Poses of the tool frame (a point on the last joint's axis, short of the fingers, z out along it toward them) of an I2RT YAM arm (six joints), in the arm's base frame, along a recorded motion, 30 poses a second.
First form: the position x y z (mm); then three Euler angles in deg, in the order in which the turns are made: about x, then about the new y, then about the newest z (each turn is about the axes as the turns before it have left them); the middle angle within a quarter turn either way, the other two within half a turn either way.
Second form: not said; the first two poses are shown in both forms.
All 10 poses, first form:
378, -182, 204, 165.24, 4.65, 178.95
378, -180, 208, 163.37, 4.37, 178.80
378, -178, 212, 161.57, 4.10, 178.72
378, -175, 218, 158.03, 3.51, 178.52
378, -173, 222, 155.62, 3.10, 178.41
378, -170, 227, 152.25, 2.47, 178.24
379, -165, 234, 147.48, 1.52, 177.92
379, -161, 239, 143.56, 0.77, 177.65
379, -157, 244, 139.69, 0.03, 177.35
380, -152, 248, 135.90, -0.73, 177.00
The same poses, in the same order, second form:
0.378, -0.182, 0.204, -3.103, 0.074, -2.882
0.378, -0.180, 0.208, -3.100, 0.067, -2.849
0.378, -0.178, 0.212, -3.098, 0.061, -2.818
0.378, -0.175, 0.218, -3.095, 0.047, -2.756
0.378, -0.173, 0.222, -3.094, 0.038, -2.714
0.378, -0.170, 0.227, -3.094, 0.024, -2.656
0.379, -0.165, 0.234, -3.097, 0.003, -2.573
0.379, -0.161, 0.239, -3.101, -0.014, -2.506
0.379, -0.157, 0.244, -3.106, -0.030, -2.439
0.380, -0.152, 0.248, -3.113, -0.046, -2.373

